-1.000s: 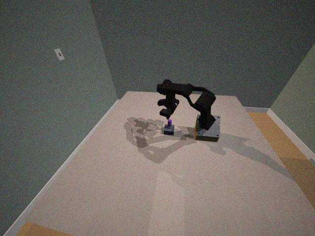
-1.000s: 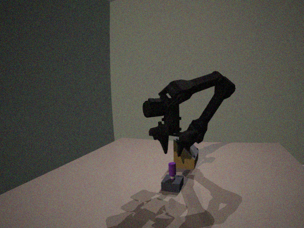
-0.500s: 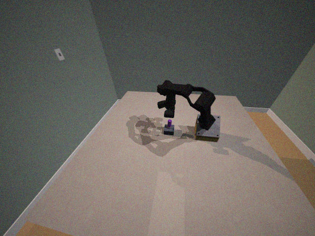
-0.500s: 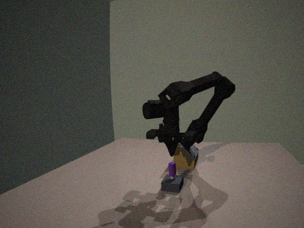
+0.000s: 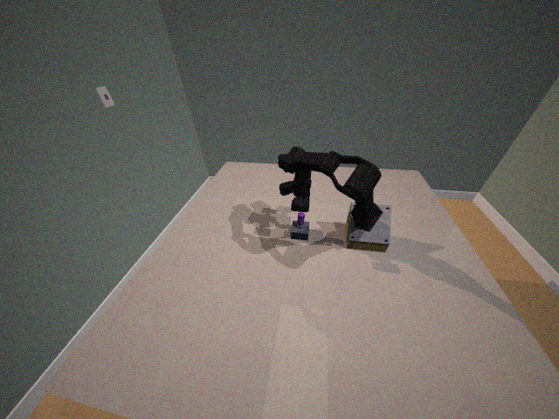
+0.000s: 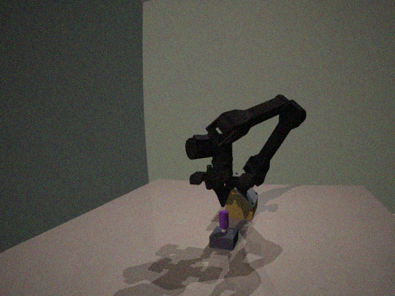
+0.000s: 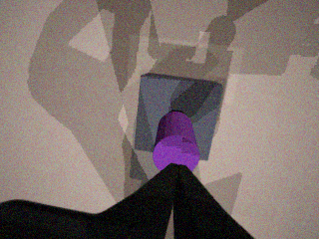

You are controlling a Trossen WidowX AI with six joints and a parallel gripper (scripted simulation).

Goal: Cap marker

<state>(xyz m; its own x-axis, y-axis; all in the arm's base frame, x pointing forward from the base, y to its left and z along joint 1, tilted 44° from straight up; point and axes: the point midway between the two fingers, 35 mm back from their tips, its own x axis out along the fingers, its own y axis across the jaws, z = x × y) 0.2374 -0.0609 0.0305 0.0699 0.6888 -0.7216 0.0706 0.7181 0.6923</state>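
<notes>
Right now my gripper tip is 40 mm above the purple cap.
</notes>
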